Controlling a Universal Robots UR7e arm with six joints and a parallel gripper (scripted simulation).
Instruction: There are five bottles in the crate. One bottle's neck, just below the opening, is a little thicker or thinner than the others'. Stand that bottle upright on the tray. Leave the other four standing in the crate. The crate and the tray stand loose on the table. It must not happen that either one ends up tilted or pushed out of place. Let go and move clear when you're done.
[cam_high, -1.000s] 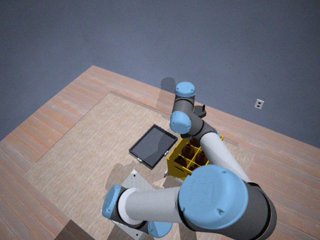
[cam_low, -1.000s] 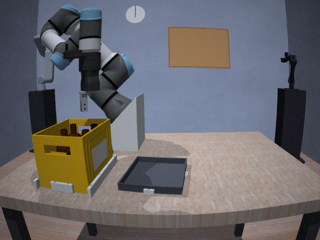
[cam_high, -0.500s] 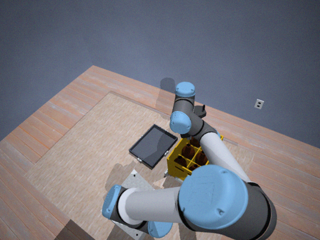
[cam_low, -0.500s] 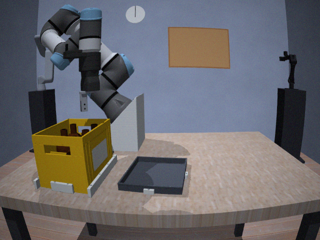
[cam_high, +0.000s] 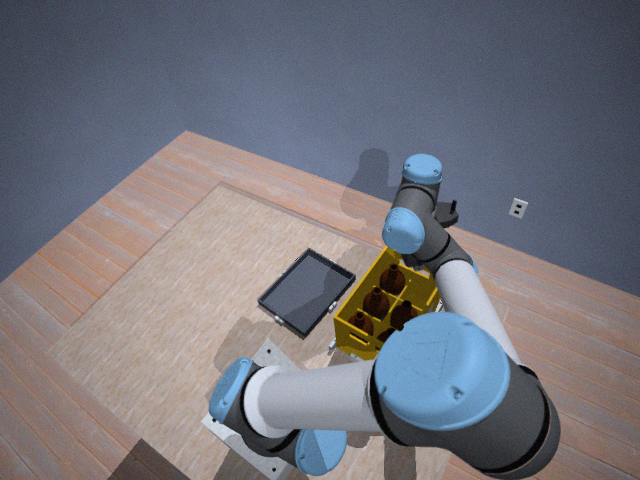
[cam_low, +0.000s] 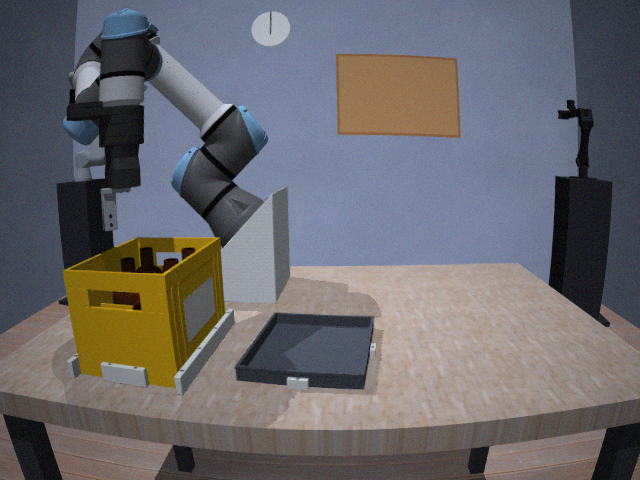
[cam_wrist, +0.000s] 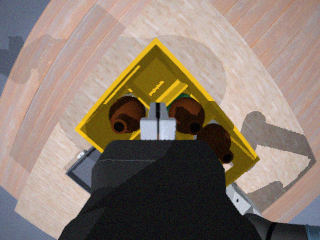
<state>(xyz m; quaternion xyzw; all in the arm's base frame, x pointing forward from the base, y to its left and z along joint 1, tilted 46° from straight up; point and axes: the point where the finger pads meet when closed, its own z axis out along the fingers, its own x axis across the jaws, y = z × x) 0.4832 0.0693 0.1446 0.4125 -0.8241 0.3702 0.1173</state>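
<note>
Now: hand 1 cm short of the bottle, 7 cm to the right of it and 16 cm above it. From my hand the other things lie so: dark tray: 13 cm behind, 29 cm to the left, 23 cm below; yellow crate: 7 cm behind, 2 cm to the left, 16 cm below.
</note>
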